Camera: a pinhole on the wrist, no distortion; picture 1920 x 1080 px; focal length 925.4 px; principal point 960.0 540.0 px. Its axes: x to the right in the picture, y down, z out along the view. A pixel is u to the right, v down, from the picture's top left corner.
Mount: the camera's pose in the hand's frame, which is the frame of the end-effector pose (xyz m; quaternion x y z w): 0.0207 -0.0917 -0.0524 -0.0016 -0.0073 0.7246 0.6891
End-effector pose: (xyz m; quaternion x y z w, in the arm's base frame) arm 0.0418 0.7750 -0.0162 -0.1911 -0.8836 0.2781 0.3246
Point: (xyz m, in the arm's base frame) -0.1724 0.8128 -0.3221
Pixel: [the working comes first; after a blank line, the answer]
In the camera's frame: 0.2776 -0.0280 0.3758

1644 471
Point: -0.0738 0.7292 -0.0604
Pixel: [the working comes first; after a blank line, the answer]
In the camera's frame: 0.0658 -0.0232 0.1751

1308 417
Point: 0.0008 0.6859 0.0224
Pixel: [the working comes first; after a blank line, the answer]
In the camera's frame: -0.0056 0.0187 0.0888

901 735
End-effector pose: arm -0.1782 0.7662 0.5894 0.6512 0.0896 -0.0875 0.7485
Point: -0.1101 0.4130 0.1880
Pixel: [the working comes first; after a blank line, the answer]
In the camera's frame: -0.3291 -0.1379 0.3499

90 175
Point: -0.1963 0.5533 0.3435
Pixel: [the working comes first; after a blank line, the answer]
In the camera's frame: -0.1770 -0.0198 0.2307

250 461
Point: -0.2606 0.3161 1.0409
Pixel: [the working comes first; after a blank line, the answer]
In the camera's frame: 0.4570 0.1765 0.5567

1720 833
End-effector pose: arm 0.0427 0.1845 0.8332 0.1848 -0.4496 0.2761 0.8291
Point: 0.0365 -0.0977 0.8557
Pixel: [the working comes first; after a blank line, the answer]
In the camera's frame: -0.1168 0.0899 0.2269

484 907
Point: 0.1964 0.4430 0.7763
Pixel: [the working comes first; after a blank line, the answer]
In the camera's frame: 0.1882 -0.0814 -0.2224

behind the camera
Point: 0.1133 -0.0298 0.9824
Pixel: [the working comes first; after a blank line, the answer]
In the camera's frame: -0.1127 -0.0715 0.2045

450 216
